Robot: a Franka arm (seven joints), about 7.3 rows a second.
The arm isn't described. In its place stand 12 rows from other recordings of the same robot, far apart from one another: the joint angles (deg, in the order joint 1, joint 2, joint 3, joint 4, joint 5, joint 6, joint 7), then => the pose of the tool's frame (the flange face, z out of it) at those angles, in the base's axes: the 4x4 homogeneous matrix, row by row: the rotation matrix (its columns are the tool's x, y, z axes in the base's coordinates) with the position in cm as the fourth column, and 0 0 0 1 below.
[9.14 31.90 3.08 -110.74 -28.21 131.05 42.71] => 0.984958 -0.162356 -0.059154 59.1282; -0.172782 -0.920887 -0.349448 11.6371; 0.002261 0.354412 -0.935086 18.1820; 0 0 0 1
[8.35 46.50 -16.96 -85.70 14.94 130.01 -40.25] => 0.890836 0.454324 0.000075 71.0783; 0.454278 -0.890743 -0.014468 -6.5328; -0.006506 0.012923 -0.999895 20.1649; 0 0 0 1
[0.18 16.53 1.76 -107.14 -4.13 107.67 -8.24] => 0.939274 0.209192 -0.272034 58.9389; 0.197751 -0.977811 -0.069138 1.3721; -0.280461 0.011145 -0.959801 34.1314; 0 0 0 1
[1.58 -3.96 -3.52 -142.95 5.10 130.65 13.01] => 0.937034 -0.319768 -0.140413 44.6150; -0.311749 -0.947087 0.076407 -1.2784; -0.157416 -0.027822 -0.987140 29.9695; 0 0 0 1
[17.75 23.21 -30.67 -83.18 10.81 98.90 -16.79] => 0.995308 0.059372 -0.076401 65.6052; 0.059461 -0.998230 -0.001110 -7.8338; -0.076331 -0.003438 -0.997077 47.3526; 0 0 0 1
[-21.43 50.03 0.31 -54.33 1.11 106.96 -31.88] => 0.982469 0.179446 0.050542 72.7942; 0.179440 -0.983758 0.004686 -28.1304; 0.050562 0.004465 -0.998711 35.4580; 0 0 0 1
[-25.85 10.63 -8.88 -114.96 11.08 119.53 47.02] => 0.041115 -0.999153 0.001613 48.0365; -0.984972 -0.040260 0.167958 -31.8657; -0.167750 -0.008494 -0.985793 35.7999; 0 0 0 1
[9.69 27.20 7.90 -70.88 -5.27 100.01 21.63] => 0.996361 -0.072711 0.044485 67.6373; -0.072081 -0.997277 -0.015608 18.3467; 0.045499 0.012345 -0.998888 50.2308; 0 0 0 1
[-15.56 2.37 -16.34 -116.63 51.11 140.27 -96.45] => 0.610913 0.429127 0.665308 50.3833; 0.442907 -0.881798 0.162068 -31.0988; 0.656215 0.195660 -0.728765 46.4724; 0 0 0 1
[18.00 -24.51 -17.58 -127.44 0.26 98.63 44.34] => 0.733902 -0.672300 -0.096958 42.0537; -0.660991 -0.739734 0.126036 -1.0007; -0.156457 -0.028410 -0.987276 52.7018; 0 0 0 1
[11.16 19.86 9.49 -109.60 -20.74 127.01 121.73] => 0.013956 -0.997217 0.073231 58.4567; -0.975804 -0.029565 -0.216641 20.2682; 0.218203 -0.068436 -0.973501 31.4881; 0 0 0 1
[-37.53 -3.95 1.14 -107.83 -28.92 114.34 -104.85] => 0.180676 0.979035 -0.094055 43.4136; 0.853589 -0.203592 -0.479517 -35.6379; -0.488613 0.006352 -0.872478 56.0105; 0 0 0 1
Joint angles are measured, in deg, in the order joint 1, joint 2, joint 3, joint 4, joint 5, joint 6, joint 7. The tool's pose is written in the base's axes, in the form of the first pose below.
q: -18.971 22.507 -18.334 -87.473 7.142 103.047 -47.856
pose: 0.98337 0.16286 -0.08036 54.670; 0.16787 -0.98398 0.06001 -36.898; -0.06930 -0.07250 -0.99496 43.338; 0 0 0 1
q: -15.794 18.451 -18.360 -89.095 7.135 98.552 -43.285
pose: 0.98557 0.13440 -0.10287 54.653; 0.14436 -0.98481 0.09650 -32.966; -0.08834 -0.10996 -0.99000 45.881; 0 0 0 1
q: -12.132 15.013 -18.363 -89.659 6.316 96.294 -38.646
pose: 0.98747 0.12219 -0.09982 55.219; 0.13130 -0.98721 0.09039 -29.068; -0.08750 -0.10236 -0.99089 48.787; 0 0 0 1
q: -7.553 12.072 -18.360 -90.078 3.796 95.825 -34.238
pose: 0.98670 0.13570 -0.08952 56.142; 0.13996 -0.98922 0.04311 -24.775; -0.08270 -0.05506 -0.99505 51.434; 0 0 0 1
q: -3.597 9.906 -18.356 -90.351 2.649 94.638 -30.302
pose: 0.98645 0.13987 -0.08574 56.654; 0.14252 -0.98946 0.02561 -20.881; -0.08126 -0.03748 -0.99599 53.258; 0 0 0 1
